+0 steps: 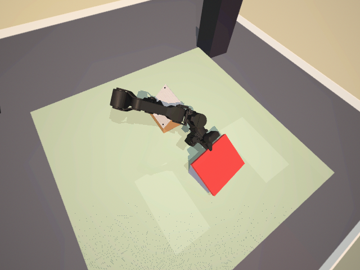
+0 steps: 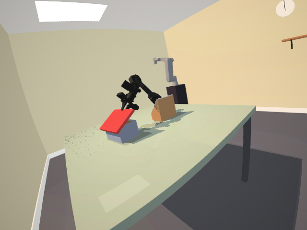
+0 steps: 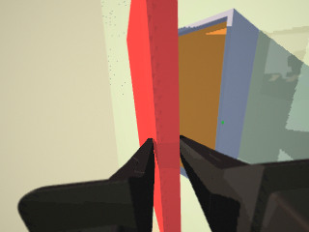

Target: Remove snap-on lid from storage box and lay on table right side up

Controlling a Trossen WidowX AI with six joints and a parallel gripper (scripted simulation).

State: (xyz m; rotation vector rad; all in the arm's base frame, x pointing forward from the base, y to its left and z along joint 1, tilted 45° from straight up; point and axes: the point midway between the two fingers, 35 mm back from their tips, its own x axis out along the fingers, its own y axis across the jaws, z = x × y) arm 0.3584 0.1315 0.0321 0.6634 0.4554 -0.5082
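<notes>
The red lid is 7 cm ahead of my gripper tip, 4 cm below it and 2 cm to the left of it. Round my gripper tip: grey-blue storage box (12 cm below, 5 cm ahead, 1 cm to the left).
</notes>
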